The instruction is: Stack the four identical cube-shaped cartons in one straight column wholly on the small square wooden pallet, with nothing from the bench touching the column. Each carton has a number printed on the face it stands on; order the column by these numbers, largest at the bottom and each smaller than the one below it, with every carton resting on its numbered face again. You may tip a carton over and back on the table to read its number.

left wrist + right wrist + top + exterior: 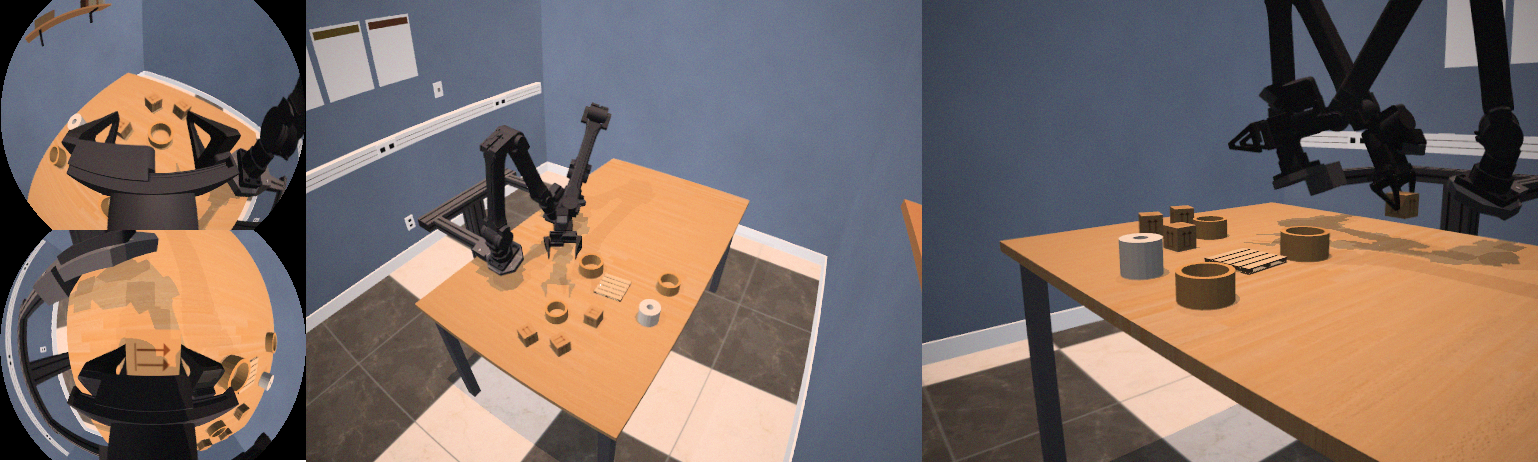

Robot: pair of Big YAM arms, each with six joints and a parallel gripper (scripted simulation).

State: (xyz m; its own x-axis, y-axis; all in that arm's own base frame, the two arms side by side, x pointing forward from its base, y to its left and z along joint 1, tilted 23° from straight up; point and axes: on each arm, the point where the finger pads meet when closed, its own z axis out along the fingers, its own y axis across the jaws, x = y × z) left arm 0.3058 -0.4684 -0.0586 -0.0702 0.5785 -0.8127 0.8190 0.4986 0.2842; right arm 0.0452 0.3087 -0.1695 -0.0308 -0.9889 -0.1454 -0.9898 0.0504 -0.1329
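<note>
The wooden pallet lies 350 mm ahead of my right hand, 160 mm to the right of it and 90 mm below it. Round my right hand: brown carton (530 mm to the right, 330 mm ahead, 70 mm below).
</note>
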